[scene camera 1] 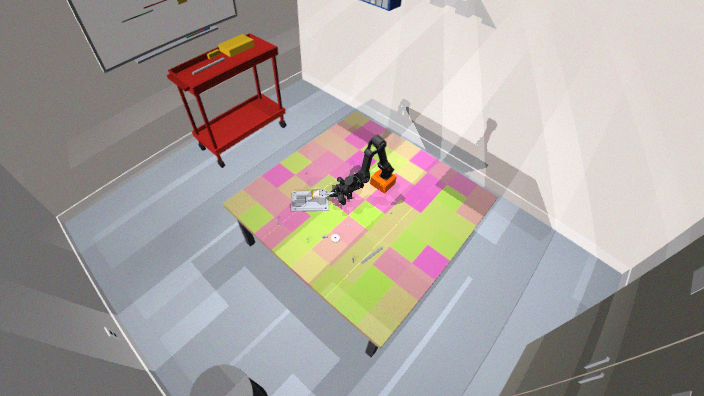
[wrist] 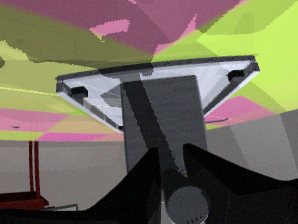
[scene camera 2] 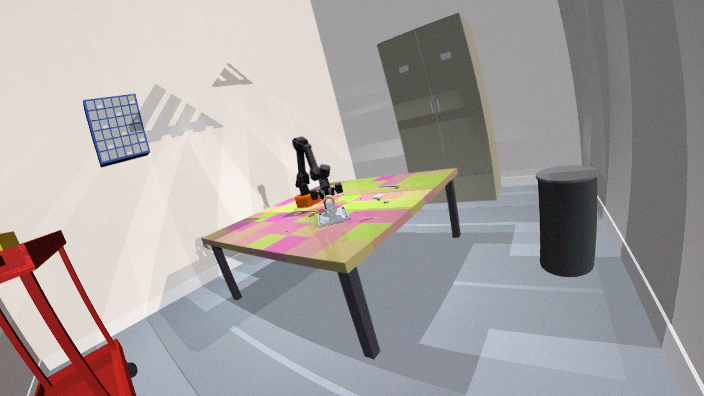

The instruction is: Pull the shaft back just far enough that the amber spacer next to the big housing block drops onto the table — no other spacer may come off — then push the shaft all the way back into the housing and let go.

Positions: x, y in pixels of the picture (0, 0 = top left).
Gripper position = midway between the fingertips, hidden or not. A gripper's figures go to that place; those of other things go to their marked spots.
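My gripper [wrist: 170, 153] is 100 mm from the lens, and there's a grey housing block [wrist: 162, 105] that's 130 mm from the lens.
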